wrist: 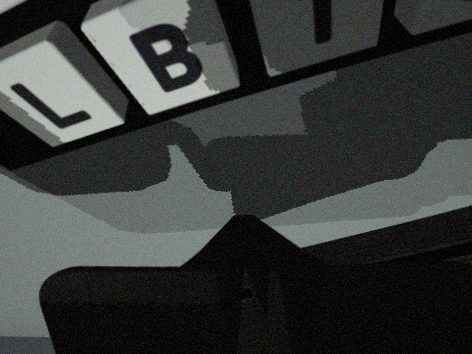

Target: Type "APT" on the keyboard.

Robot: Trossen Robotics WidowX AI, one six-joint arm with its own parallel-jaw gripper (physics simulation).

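Frame: origin at the arm's base, x back, y right, z up, level; centimetres.
Seen in the pictures: gripper, fingertip midpoint: (pixel 243 225).
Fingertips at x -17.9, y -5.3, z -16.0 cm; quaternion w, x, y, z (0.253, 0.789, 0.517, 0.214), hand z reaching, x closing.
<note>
A point is followed by its place in that frame.
Part of the keyboard shows in the upper part of the wrist view, set at a slant. A light key marked L (pixel 50 97) is at the upper left, and a light key marked B (pixel 167 62) is to its right. Further right is a shaded key (pixel 320 40) with a dark vertical stroke, cut off by the top edge. No key marked A, P or T can be made out. My gripper (pixel 243 225) {x -17.9, y -5.3, z -16.0 cm} is shut and empty. Its dark tip is at the lower middle, below the key row in the view and clear of the keys.
Another shaded key (pixel 435 15) is cut off at the upper right corner. A grey surface (pixel 115 250) {x -17.7, y -12.2, z -16.2 cm} lies below the key row, with dark, jagged shadows across its upper part. A dark edge or strip (pixel 400 235) {x -12.5, y 1.8, z -15.6 cm} runs slanting at the right.
</note>
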